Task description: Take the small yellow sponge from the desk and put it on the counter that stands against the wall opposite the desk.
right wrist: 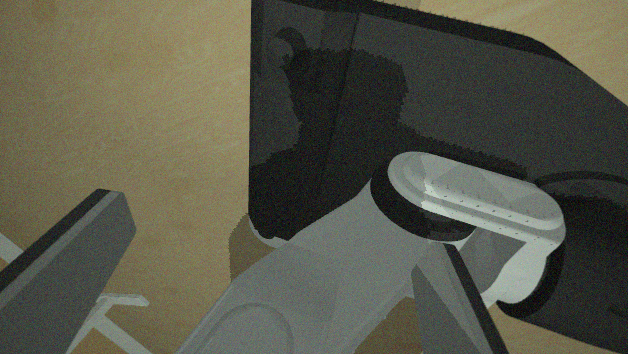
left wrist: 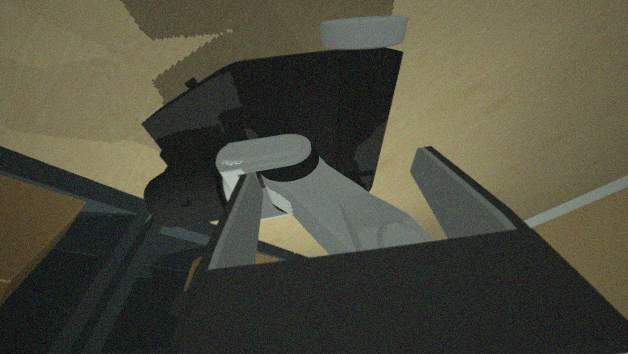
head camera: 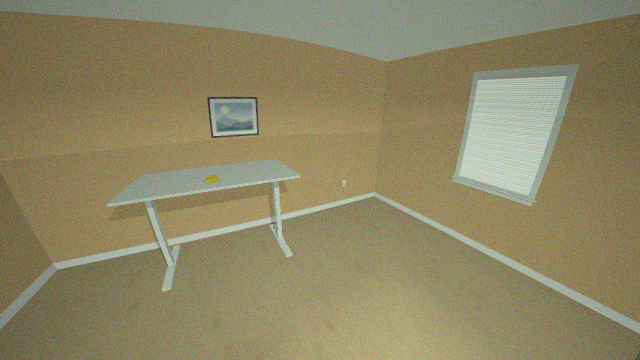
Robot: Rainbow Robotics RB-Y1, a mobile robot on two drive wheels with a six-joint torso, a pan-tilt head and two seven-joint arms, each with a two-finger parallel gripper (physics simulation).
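Places are measured from the robot's base along level axes (x ahead, y left, z up), in centimetres.
Pixels of known places: left gripper, fingertip midpoint: [left wrist: 334, 171]; right gripper, fingertip midpoint: [right wrist: 280, 235].
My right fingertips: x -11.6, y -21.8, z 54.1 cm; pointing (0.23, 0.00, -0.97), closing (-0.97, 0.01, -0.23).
Note:
Behind a point stands the place of what it marks.
The small yellow sponge [head camera: 212, 179] @[x 122.5, y 101.9, z 98.1 cm] lies on top of the white desk [head camera: 260, 170] @[x 163.4, y 73.5, z 95.0 cm], near the middle of its front edge. The desk stands against the far wall, left of centre in the head view, some way off across the floor. The counter does not show in the head view. My left gripper [left wrist: 334, 171] @[x -18.9, y 22.6, z 53.4 cm] is open, with no object between its fingers. My right gripper [right wrist: 280, 235] @[x -11.6, y -21.8, z 54.1 cm] is open and empty too. Both hang beside my own base, far from the sponge.
A framed picture [head camera: 233, 117] @[x 193.8, y 114.8, z 148.2 cm] hangs above the desk. A window [head camera: 515, 135] @[x 168.9, y -192.7, z 144.0 cm] with blinds is in the right wall. The desk's two legs stand on long feet [head camera: 282, 243] that reach out over the floor. A dark shelf unit [left wrist: 65, 178] @[x -102.9, y -4.6, z 3.1 cm] shows at the left wrist view's lower left.

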